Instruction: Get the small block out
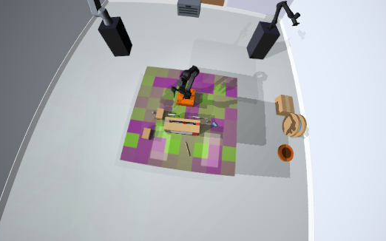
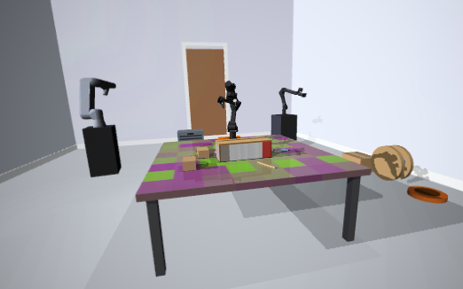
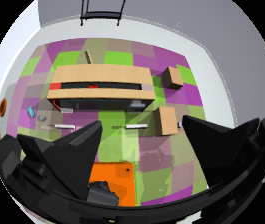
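My gripper tip is now 16 cm short of the long tan box, 4 cm to the right of it and 28 cm above it. From my gripper tip the other things lie so: red piece: 18 cm ahead, 6 cm to the left, 25 cm below; then cyan piece: 16 cm ahead, 41 cm to the left, 33 cm below; then thin stick: 45 cm ahead, 9 cm to the left, 33 cm below.
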